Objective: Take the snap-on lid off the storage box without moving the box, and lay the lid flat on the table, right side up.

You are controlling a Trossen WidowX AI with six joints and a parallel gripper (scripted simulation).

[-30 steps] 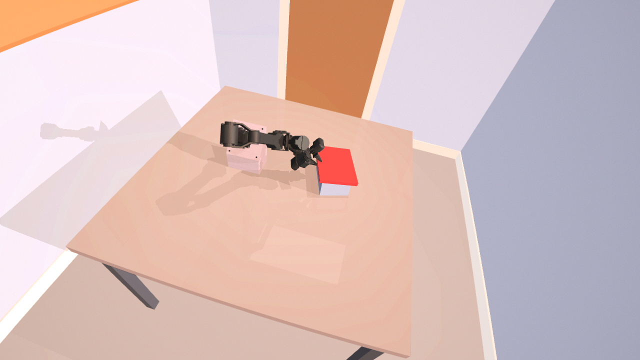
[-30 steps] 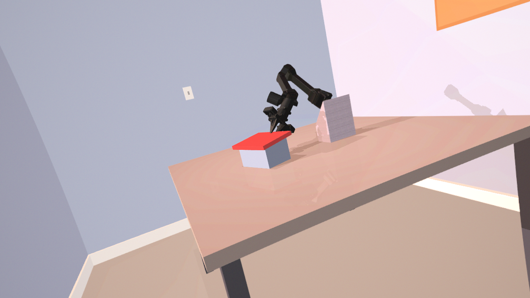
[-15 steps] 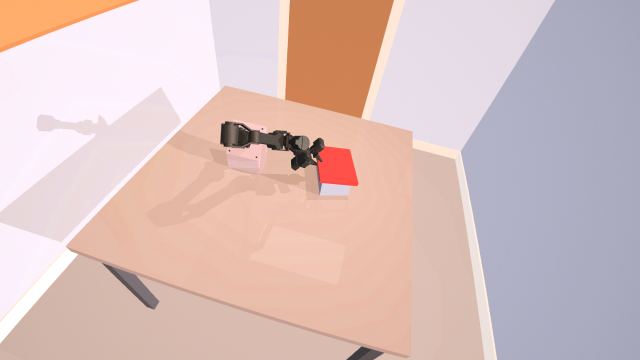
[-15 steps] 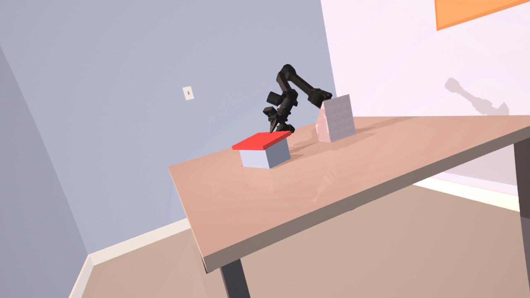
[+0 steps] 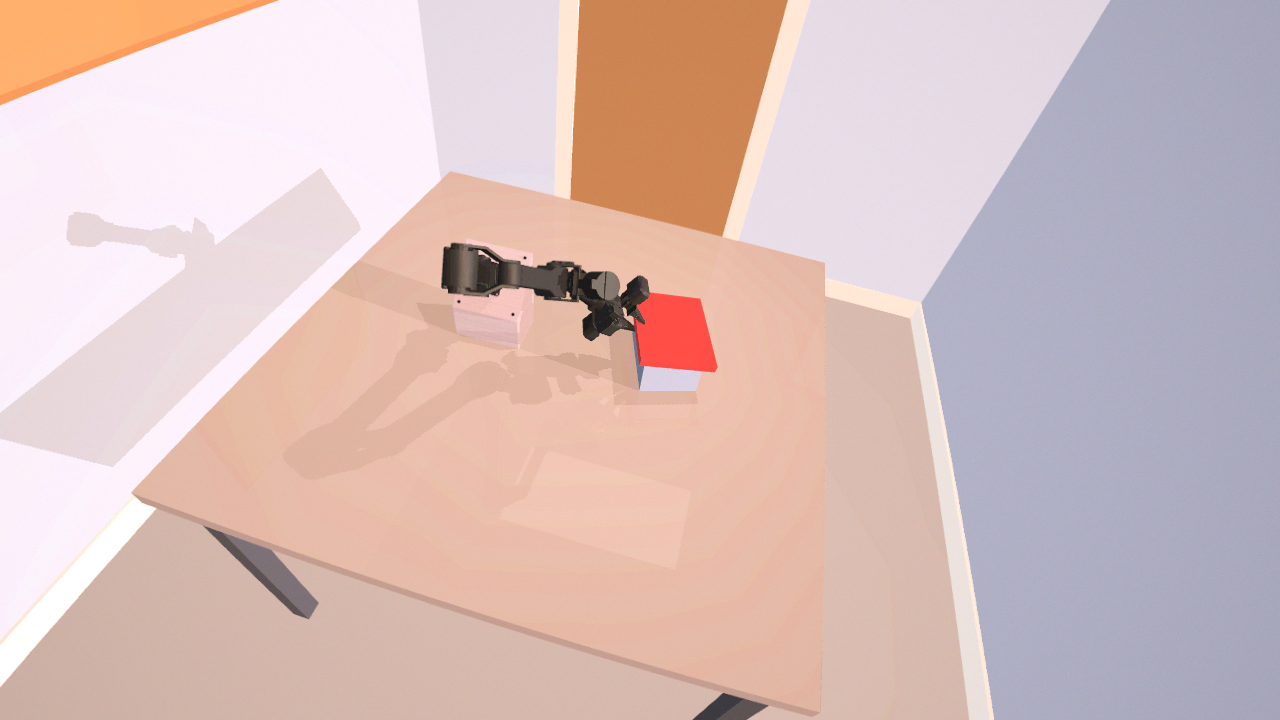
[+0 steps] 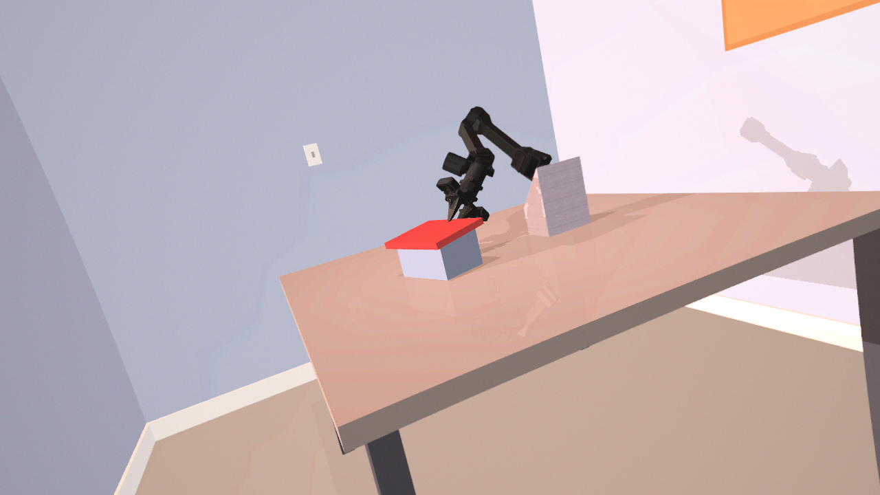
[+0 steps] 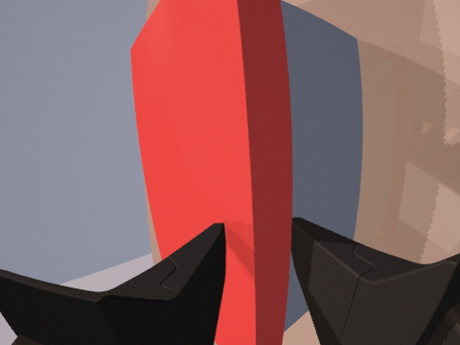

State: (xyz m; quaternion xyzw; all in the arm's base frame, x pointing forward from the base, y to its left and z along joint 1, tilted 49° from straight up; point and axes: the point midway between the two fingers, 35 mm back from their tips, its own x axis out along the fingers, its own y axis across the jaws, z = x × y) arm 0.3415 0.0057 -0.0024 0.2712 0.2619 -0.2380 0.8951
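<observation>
Now: gripper tip 7 cm short of the red lid and 2 cm to the right of it. The rest, counted from my gripper tip: grey storage box 7 cm ahead, 2 cm to the left, 6 cm below.
</observation>
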